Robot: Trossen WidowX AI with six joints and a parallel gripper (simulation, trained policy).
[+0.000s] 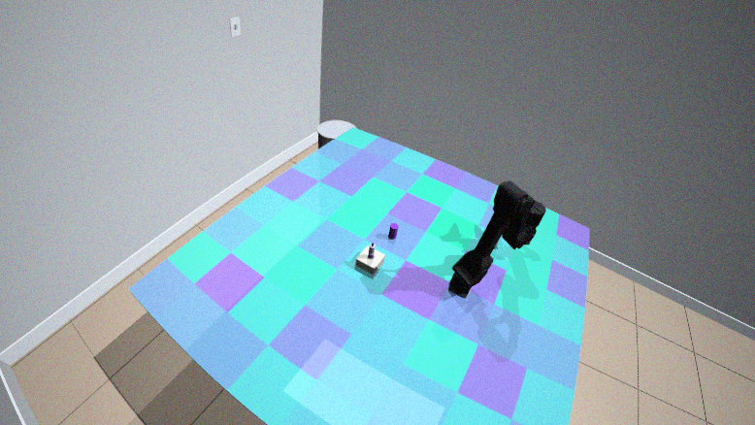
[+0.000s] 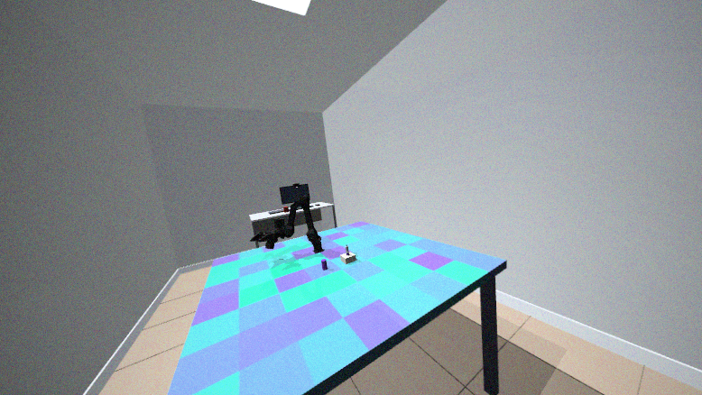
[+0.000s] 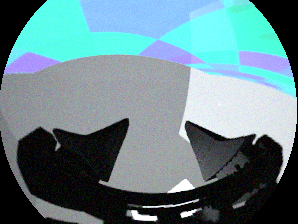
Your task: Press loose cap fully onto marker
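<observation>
My gripper tip is now 32 cm short of the purple cap, 31 cm to the right of it and 14 cm above it. Also, from my gripper tip: pale holder block (46 cm to the left, 32 cm ahead, 15 cm below).
</observation>
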